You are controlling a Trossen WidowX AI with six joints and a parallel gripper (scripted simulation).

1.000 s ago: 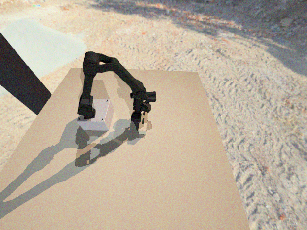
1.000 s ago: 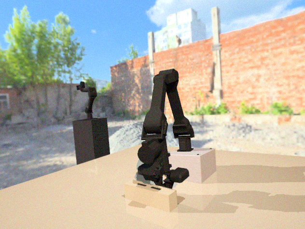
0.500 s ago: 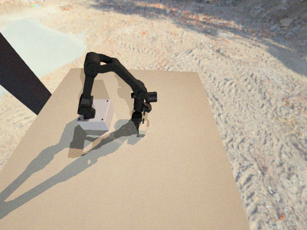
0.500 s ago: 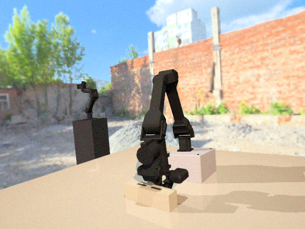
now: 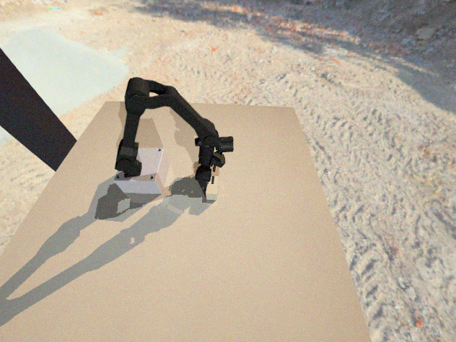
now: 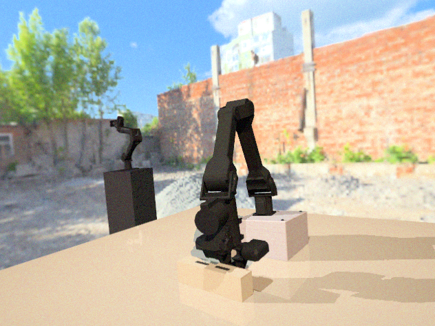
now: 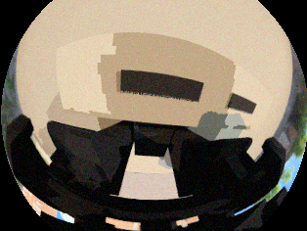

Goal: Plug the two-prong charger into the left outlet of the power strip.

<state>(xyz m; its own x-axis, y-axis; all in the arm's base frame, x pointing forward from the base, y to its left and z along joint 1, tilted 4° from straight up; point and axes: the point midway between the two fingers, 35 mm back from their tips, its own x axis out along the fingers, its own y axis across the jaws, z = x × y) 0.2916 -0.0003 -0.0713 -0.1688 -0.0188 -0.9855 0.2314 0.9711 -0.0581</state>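
My gripper tip is 2 cm short of the black two-prong charger and 1 cm below it.
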